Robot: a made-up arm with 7 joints. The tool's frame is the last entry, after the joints.
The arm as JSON. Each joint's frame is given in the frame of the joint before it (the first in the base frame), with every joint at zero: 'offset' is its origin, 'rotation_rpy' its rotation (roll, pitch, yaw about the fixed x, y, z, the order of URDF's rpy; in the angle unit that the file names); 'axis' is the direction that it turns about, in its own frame. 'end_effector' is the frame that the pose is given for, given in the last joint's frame.
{
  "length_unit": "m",
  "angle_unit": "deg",
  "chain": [
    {
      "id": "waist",
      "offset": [
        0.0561,
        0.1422,
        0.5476
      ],
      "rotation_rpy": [
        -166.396,
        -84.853,
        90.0
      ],
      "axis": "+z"
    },
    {
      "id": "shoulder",
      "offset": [
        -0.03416,
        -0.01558,
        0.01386
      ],
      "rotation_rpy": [
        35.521,
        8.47,
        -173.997
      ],
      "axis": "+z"
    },
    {
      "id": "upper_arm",
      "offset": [
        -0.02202,
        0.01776,
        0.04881
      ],
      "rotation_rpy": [
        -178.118,
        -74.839,
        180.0
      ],
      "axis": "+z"
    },
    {
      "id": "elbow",
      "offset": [
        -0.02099,
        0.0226,
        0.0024
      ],
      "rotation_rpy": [
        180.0,
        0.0,
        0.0
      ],
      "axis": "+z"
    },
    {
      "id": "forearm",
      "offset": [
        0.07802,
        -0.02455,
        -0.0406
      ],
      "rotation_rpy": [
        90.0,
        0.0,
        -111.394
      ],
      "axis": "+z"
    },
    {
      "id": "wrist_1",
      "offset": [
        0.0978,
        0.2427,
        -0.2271
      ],
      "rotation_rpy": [
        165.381,
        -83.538,
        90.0
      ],
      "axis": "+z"
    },
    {
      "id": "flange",
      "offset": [
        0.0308,
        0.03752,
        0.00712
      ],
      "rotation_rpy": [
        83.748,
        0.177,
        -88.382
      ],
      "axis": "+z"
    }
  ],
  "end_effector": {
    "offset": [
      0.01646,
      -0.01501,
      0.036
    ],
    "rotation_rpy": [
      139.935,
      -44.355,
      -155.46
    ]
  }
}
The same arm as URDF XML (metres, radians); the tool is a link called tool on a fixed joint. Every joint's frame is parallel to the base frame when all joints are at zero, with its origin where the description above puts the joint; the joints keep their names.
<robot name="arm">
<link name="base"/>
<link name="link1"/>
<link name="link2"/>
<link name="link3"/>
<link name="link4"/>
<link name="link5"/>
<link name="link6"/>
<link name="link7"/>
<link name="tool"/>
<joint name="waist" type="continuous"><parent link="base"/><child link="link1"/><origin xyz="0.0561 0.1422 0.5476" rpy="0 0 0"/><axis xyz="-0.235206 0.968026 -0.087202"/></joint>
<joint name="shoulder" type="continuous"><parent link="link1"/><child link="link2"/><origin xyz="-0.0184 0.0067 -0.0349" rpy="0 0 0"/><axis xyz="0.360082 0.895555 -0.261387"/></joint>
<joint name="upper_arm" type="continuous"><parent link="link2"/><child link="link3"/><origin xyz="0.0025 0.0558 0.0079" rpy="0 0 0"/><axis xyz="0 0 1"/></joint>
<joint name="elbow" type="continuous"><parent link="link3"/><child link="link4"/><origin xyz="-0.0287 -0.0113 0.0024" rpy="0 0 0"/><axis xyz="0 0 -1"/></joint>
<joint name="forearm" type="continuous"><parent link="link4"/><child link="link5"/><origin xyz="0.0056 0.0816 0.0406" rpy="0 0 0"/><axis xyz="0 -1 0"/></joint>
<joint name="wrist_1" type="continuous"><parent link="link5"/><child link="link6"/><origin xyz="-0.0978 0.2271 -0.2427" rpy="0 0 0"/><axis xyz="-0.252394 0.108897 -0.961477"/></joint>
<joint name="flange" type="continuous"><parent link="link6"/><child link="link7"/><origin xyz="-0.0381 -0.0309 -0.0009" rpy="0 0 0"/><axis xyz="0 1 0"/></joint>
<joint name="tool_joint" type="fixed"><parent link="link7"/><child link="tool"/><origin xyz="0.0197 0.036 0.0104" rpy="-1.7539 -0.4675 2.2419"/></joint>
</robot>

